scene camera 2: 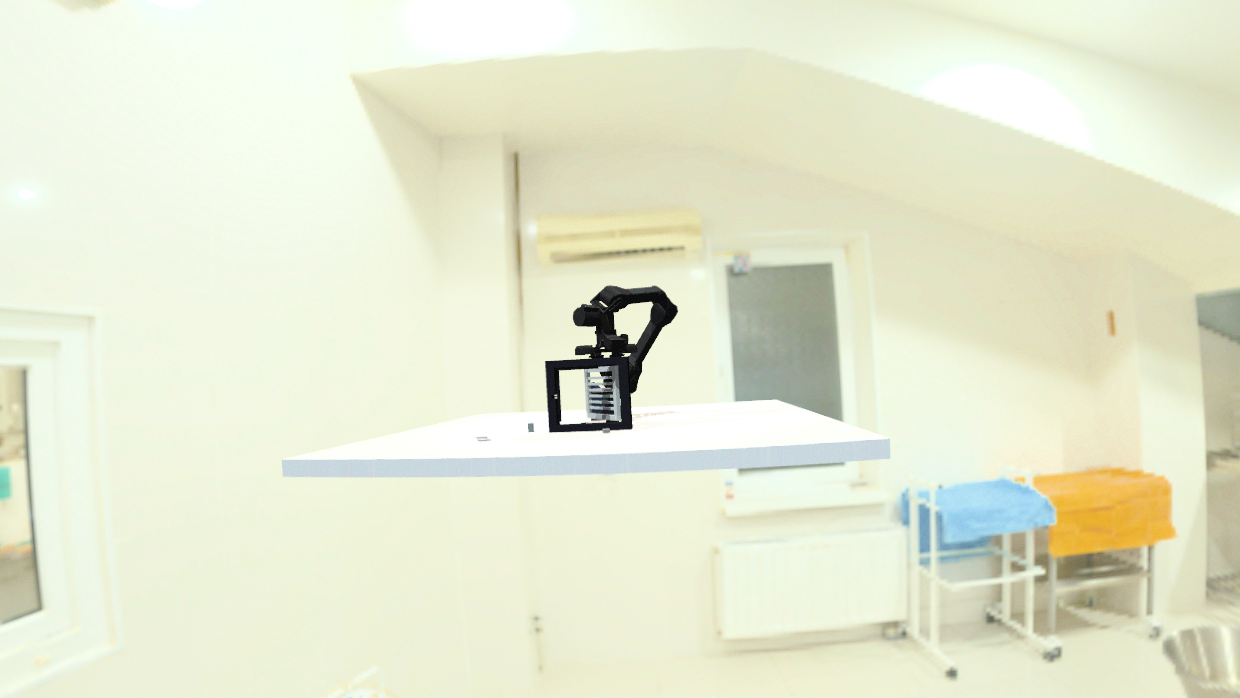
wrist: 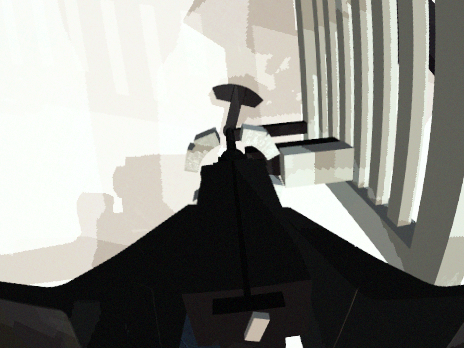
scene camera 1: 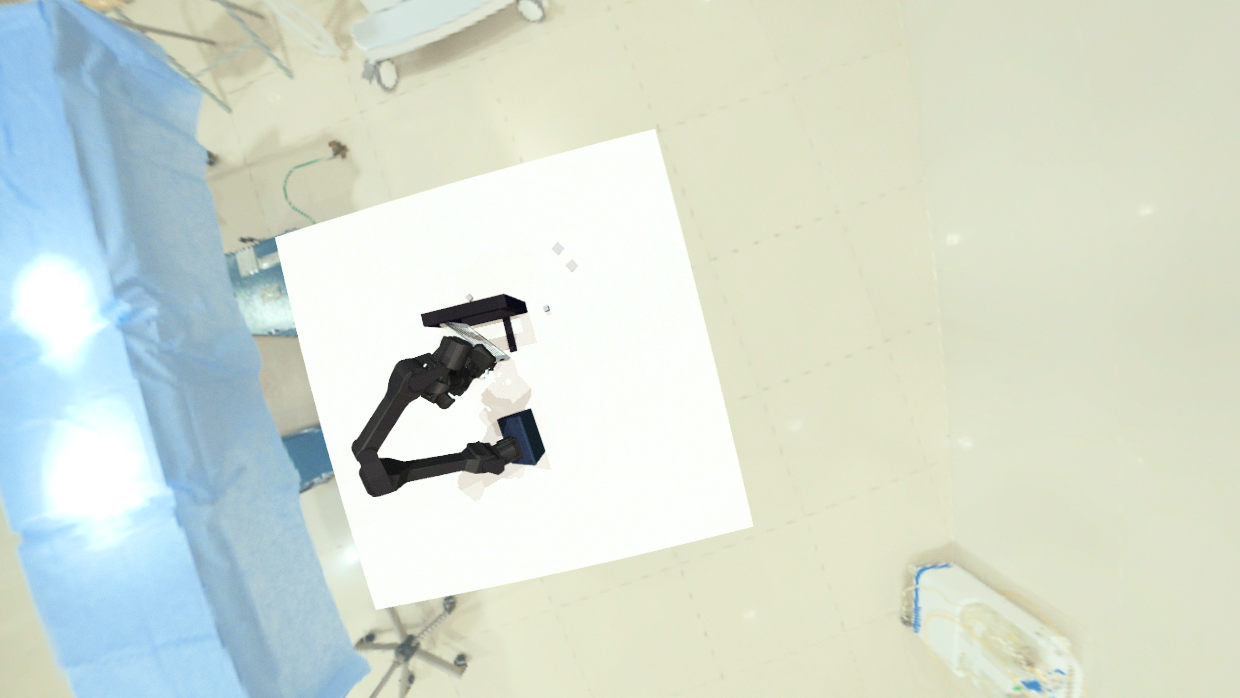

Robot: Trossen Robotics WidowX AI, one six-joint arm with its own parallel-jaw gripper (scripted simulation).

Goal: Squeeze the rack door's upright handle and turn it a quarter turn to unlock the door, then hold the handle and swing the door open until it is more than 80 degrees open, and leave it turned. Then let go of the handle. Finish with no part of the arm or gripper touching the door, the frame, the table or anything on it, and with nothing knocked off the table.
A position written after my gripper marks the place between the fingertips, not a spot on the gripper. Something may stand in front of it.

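I can see my gripper in the wrist view point(238, 217), and scene camera 1 point(475, 373) shows it too, as does scene camera 2 point(607, 377).
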